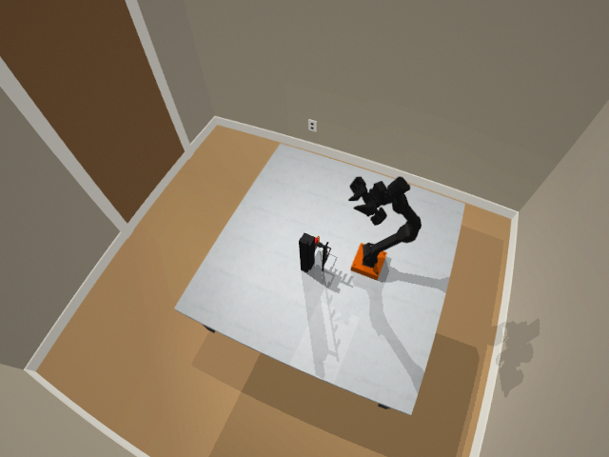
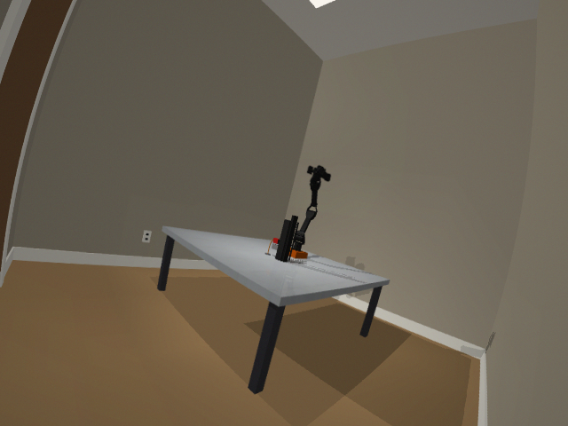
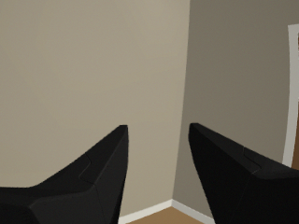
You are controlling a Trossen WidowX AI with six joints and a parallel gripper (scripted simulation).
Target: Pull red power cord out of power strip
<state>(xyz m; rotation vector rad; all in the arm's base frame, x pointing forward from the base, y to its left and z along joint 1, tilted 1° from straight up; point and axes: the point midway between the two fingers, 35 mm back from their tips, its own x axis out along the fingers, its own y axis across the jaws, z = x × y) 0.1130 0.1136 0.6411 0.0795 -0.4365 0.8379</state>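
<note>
Now: the red plug 580 mm below my gripper tip, 180 mm ahead of it and 100 mm to the right of it.
</note>
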